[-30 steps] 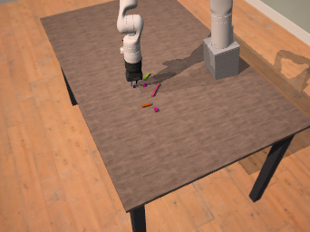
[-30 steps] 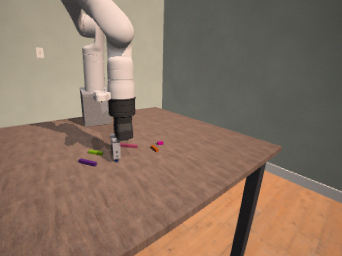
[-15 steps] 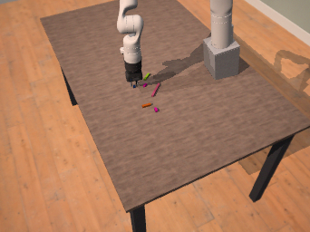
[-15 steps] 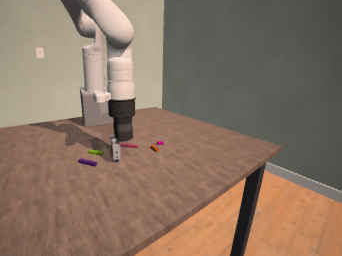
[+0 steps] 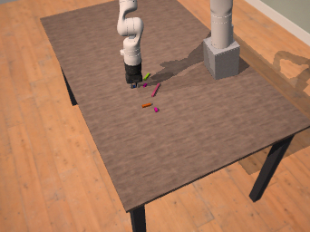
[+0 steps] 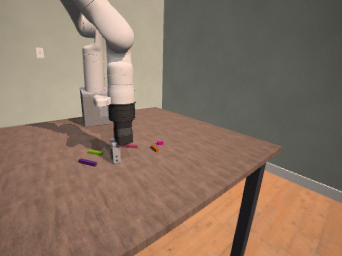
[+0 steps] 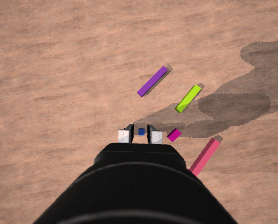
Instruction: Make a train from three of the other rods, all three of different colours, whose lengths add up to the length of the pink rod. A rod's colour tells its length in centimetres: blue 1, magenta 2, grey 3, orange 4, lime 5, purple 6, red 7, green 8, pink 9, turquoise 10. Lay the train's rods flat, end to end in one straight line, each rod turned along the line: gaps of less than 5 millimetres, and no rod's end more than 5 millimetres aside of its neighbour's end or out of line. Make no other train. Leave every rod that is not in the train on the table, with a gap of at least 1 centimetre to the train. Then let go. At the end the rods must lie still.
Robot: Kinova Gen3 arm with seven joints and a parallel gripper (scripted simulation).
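Right now my hand is 20 mm above the blue rod. The rest, counted from my hand: purple rod 70 mm to the right, 40 mm behind, 20 mm below; then pink rod 80 mm behind, 70 mm to the left, 20 mm below; then lime rod 90 mm behind, 30 mm to the right, 20 mm below.
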